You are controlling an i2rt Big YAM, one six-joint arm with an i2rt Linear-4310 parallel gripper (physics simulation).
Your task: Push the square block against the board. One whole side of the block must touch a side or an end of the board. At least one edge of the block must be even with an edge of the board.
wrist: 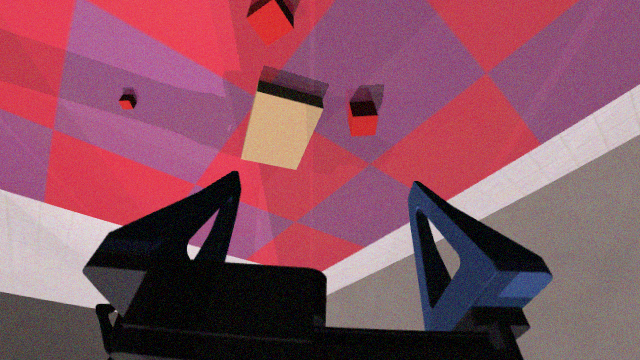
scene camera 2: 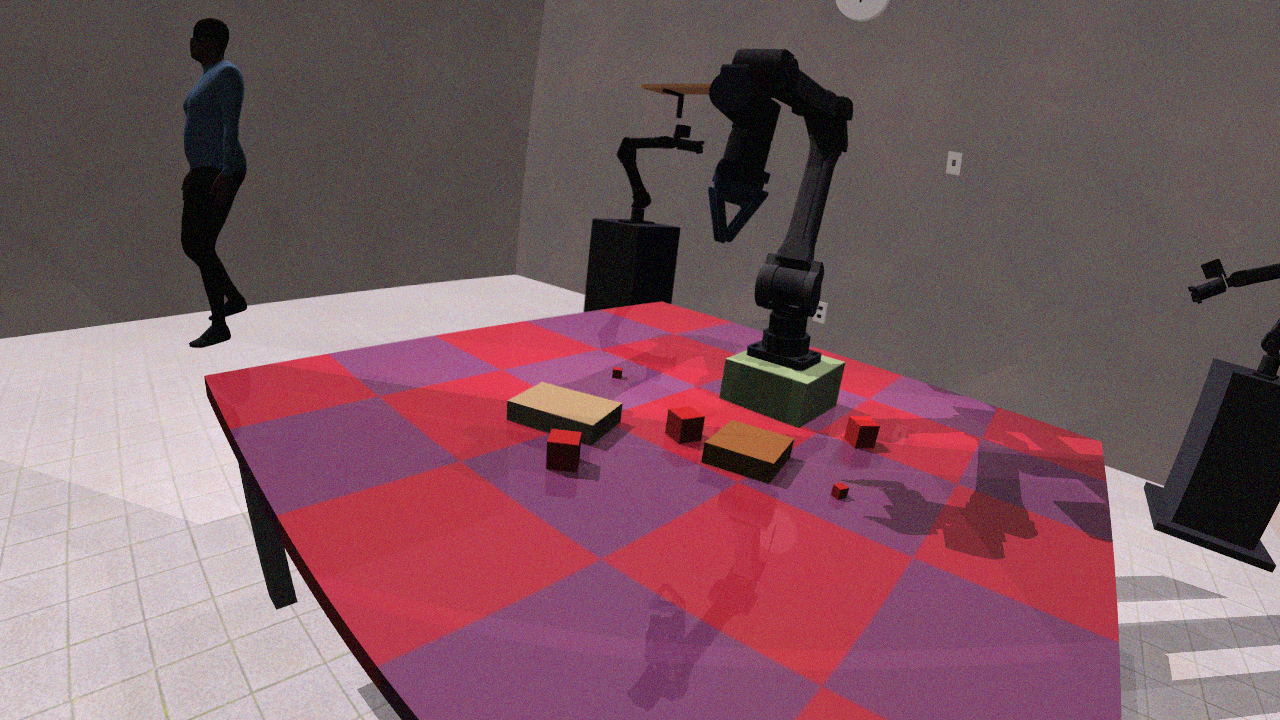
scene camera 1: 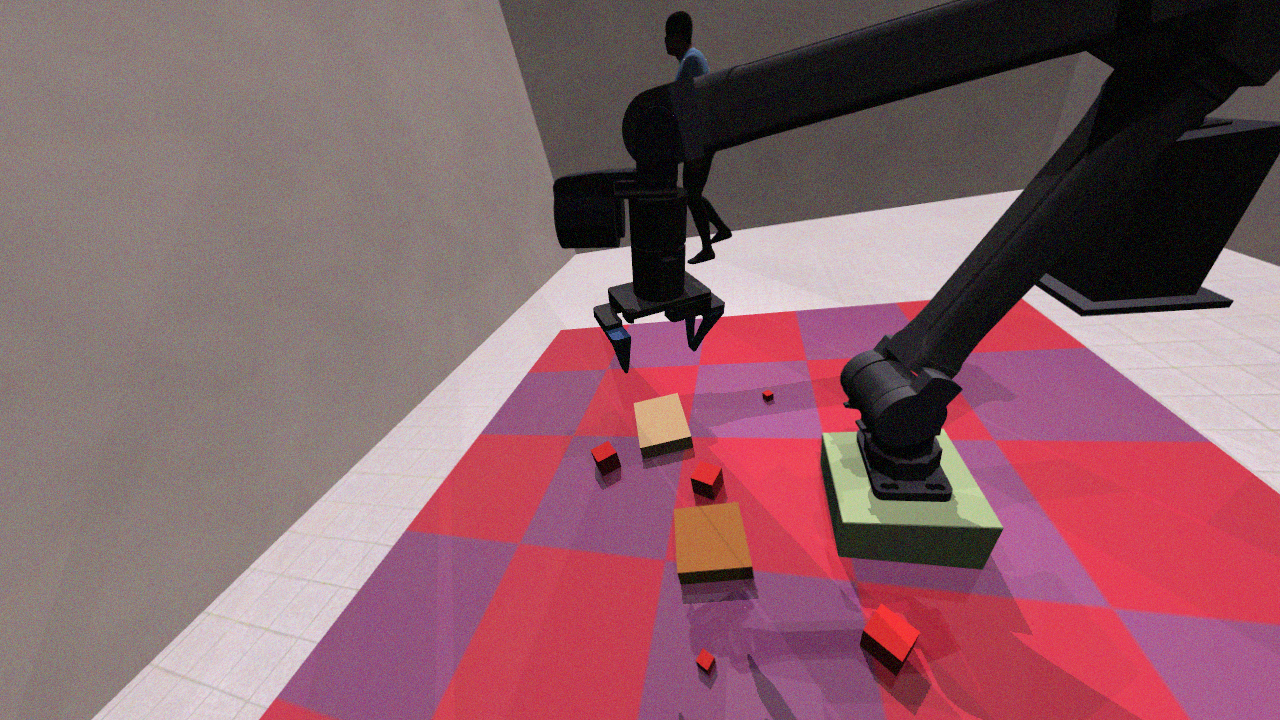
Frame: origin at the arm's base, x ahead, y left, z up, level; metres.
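Where they show: gripper, between the fingertips: [wrist: 325,184] [scene camera 2: 721,241] [scene camera 1: 659,359]; arm's base, origin of its link: [scene camera 2: 783,357] [scene camera 1: 898,465].
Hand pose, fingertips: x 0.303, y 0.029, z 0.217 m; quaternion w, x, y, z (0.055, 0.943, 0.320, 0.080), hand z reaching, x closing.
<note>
Each offset is from my fingertips to the centre of the thing.
The square block, orange-brown and flat {dx -0.041, dy +0.072, dz -0.284 m} [scene camera 1: 713,539] [scene camera 2: 748,444], lies on the checkered table, apart from the board. It does not show in the wrist view. The board, a longer pale tan slab {dx +0.084, dy -0.181, dz -0.284 m} [scene camera 1: 662,422] [scene camera 2: 564,404] [wrist: 282,129], lies flat and turned at an angle to the block. A red cube {dx -0.026, dy -0.037, dz -0.280 m} [scene camera 1: 707,480] [scene camera 2: 685,424] [wrist: 270,22] lies near the gap between them. My gripper [scene camera 1: 660,358] [scene camera 2: 724,239] [wrist: 325,184] is open and empty, fingers pointing down, raised above the table. In the wrist view the board shows beyond the fingertips, nearer the left one.
Another red cube {dx +0.178, dy -0.077, dz -0.280 m} [scene camera 1: 605,457] [scene camera 2: 563,450] [wrist: 363,120] lies beside the board. A red block {dx -0.249, dy +0.170, dz -0.280 m} [scene camera 1: 890,637] [scene camera 2: 861,432] and a tiny red cube {dx -0.046, dy +0.221, dz -0.292 m} [scene camera 1: 706,661] [scene camera 2: 839,490] lie near the square block. Another tiny cube {dx -0.134, dy -0.278, dz -0.292 m} [scene camera 1: 768,394] [scene camera 2: 617,372] [wrist: 128,101] lies farther back. The arm stands on a green base [scene camera 1: 913,541] [scene camera 2: 760,394].
</note>
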